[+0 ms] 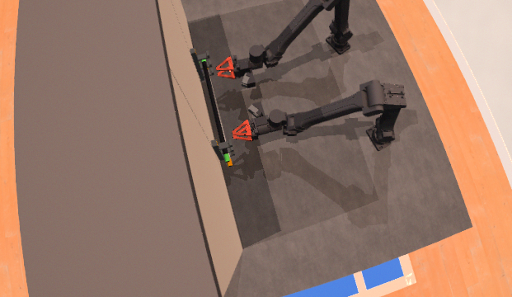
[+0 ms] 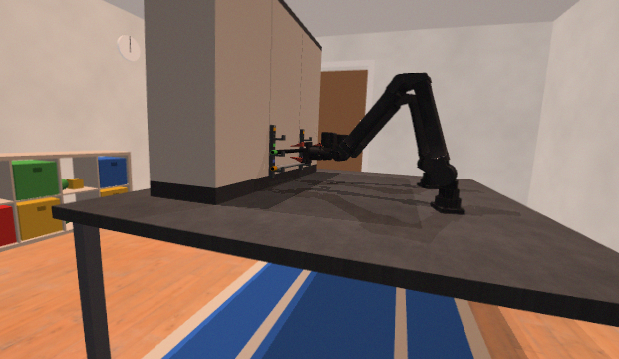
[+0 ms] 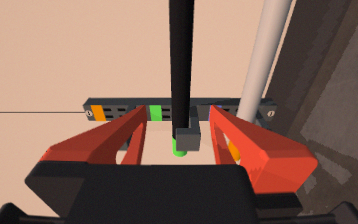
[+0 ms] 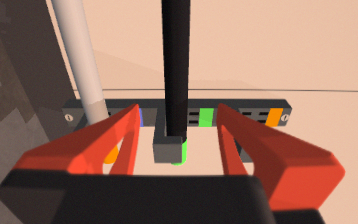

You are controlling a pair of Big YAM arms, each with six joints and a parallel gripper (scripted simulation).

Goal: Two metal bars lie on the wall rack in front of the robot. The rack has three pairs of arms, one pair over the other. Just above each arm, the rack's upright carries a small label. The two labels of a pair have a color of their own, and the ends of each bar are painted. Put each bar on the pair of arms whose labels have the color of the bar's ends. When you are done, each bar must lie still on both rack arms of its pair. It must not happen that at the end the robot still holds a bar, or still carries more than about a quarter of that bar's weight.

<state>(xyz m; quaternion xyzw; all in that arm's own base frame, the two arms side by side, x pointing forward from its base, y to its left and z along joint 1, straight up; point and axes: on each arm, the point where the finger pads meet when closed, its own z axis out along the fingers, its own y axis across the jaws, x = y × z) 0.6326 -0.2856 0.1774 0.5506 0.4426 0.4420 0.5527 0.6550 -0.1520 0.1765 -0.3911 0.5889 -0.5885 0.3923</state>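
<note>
Right now my left hand is 15 cm to the left of the silver bar, 8 cm above it and 5 cm short of it. The rest, counted from my left hand: beige wall unit 27 cm above, 24 cm ahead, 14 cm to the right; black bar 15 cm to the right, 5 cm ahead.
The silver bar lies 6 cm ahead of my right hand, 16 cm to the left of it and 8 cm below it. From my right hand the other things lie so: beige wall unit: 25 cm ahead, 16 cm to the left, 27 cm above; black bar: 6 cm ahead, 15 cm to the left.
</note>
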